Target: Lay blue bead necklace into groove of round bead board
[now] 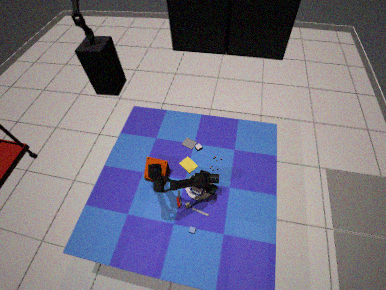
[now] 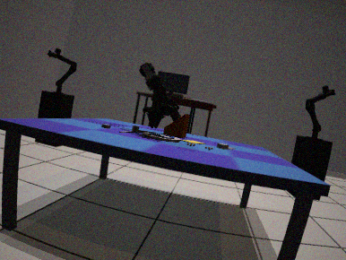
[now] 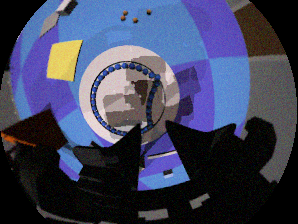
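The round white bead board lies 3 cm behind my gripper tip, 4 cm to the left of it and 4 cm below it. Also, from my gripper tip: red-handled tool (16 cm behind, 8 cm to the right, 4 cm below); then yellow card (14 cm behind, 21 cm to the left, 5 cm below); then thin pale stick (14 cm to the right, 4 cm below).
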